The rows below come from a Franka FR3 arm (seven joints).
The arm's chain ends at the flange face. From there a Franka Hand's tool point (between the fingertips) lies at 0.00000 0.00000 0.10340 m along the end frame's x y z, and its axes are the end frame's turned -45 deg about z.
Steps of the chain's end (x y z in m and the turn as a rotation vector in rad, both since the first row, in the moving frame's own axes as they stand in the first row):
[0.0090 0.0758 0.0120 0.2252 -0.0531 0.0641]
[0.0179 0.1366 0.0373 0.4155 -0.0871 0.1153]
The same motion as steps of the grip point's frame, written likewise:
[-0.0341 0.0402 0.0092 0.1968 0.1217 0.0641]
[-0.0586 0.0750 0.0281 0.3554 0.2322 0.1153]

